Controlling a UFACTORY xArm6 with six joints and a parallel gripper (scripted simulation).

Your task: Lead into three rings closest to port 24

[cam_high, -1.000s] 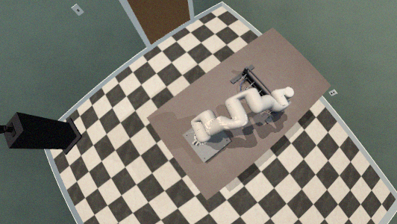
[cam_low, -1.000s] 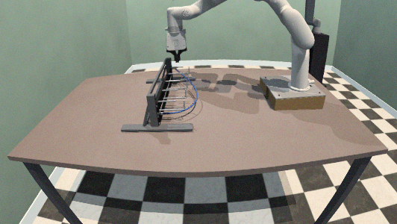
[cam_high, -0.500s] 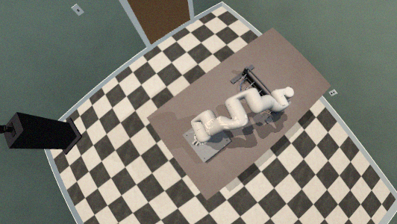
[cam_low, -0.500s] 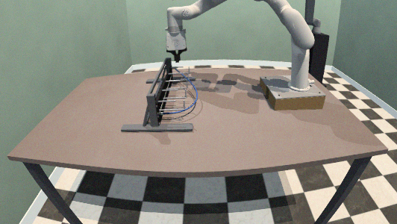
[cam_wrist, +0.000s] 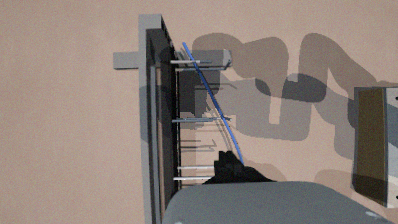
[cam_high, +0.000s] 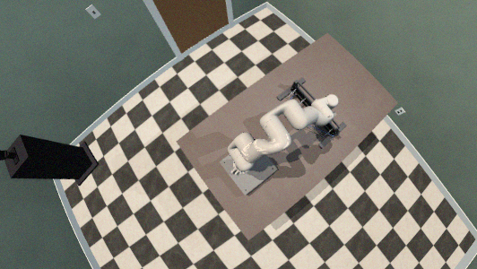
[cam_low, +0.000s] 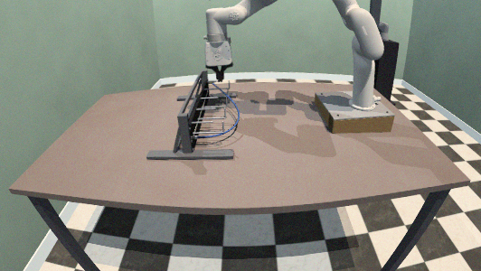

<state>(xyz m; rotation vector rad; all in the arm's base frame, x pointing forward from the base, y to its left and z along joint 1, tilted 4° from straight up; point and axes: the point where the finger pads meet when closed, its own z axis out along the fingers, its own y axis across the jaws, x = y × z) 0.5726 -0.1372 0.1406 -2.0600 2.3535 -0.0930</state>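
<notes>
The rack is 10 cm below my hand, 10 cm ahead of it and 4 cm to the left of it.
</notes>
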